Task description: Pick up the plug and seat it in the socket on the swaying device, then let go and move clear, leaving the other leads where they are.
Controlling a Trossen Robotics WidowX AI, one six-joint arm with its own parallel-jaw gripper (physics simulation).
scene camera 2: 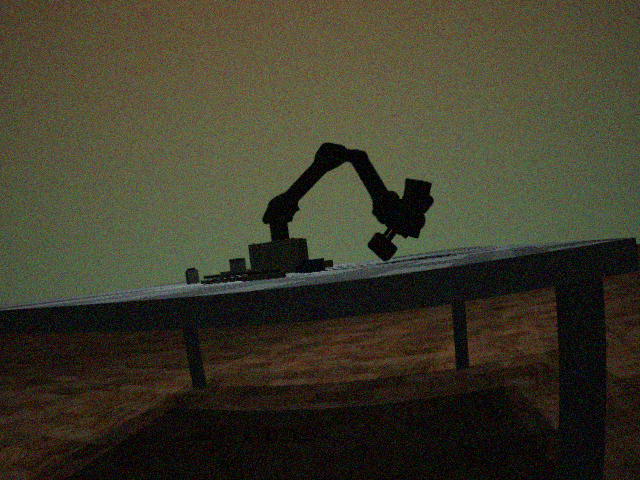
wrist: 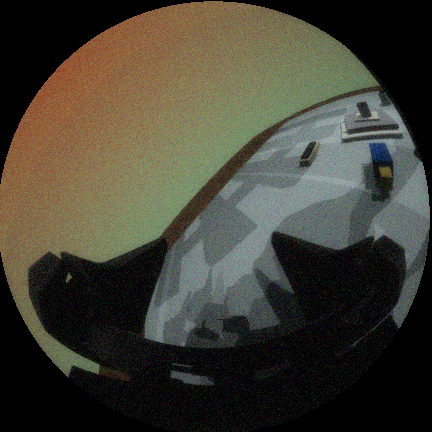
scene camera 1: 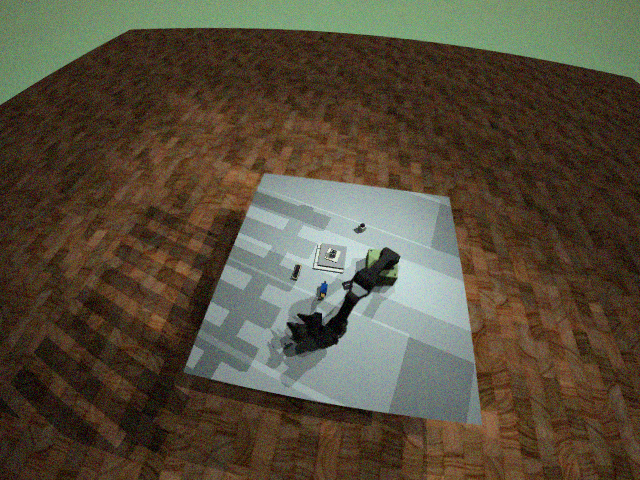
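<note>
A blue block with a yellow end (scene camera 1: 323, 287) (wrist: 381, 154), which looks like the plug, is on the table between the arm and the device. The device is a grey plate (scene camera 1: 338, 262) (wrist: 382, 125) on a white base, with a small white square and a dark block on top. I cannot make out the socket opening. My gripper (scene camera 1: 289, 336) (scene camera 2: 382, 246) (wrist: 219, 240) is open and empty. It hangs above the table, in front and to the left of the blue block in scene camera 1. In the wrist view the blue block lies beyond the right finger, outside the gap.
A small black piece with a beige edge (scene camera 1: 296, 271) (wrist: 310, 153) lies left of the device. A small dark round piece (scene camera 1: 361, 226) stands behind it. The arm's base stands at a green block (scene camera 1: 373, 255) right of the device. The table (scene camera 1: 434, 372) has patchy shadows.
</note>
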